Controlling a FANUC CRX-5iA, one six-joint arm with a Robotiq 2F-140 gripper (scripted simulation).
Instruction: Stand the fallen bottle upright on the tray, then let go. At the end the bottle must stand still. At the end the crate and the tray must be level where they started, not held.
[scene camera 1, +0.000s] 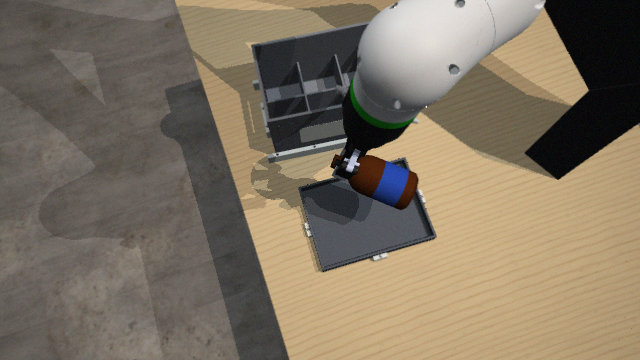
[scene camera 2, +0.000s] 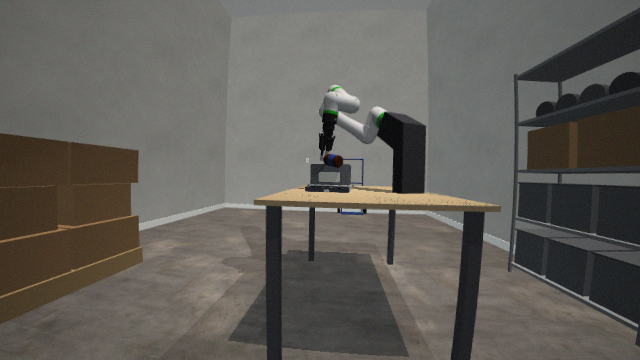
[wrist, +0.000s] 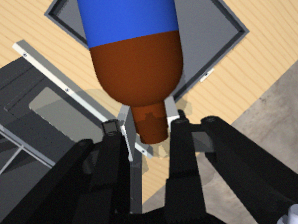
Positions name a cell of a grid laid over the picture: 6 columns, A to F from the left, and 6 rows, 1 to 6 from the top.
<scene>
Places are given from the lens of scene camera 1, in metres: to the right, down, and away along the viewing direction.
gripper (scene camera 1: D3): 0.04, -0.02, 0.85
bottle (scene camera 1: D4): 0.11, 0.00, 0.80
tray (scene camera 1: D4): 0.06, 0.10, 1.00
grey crate (scene camera 1: C2): -0.03, -0.13, 0.90
The marked spots on the bottle and the tray are 0.23 m apart.
</scene>
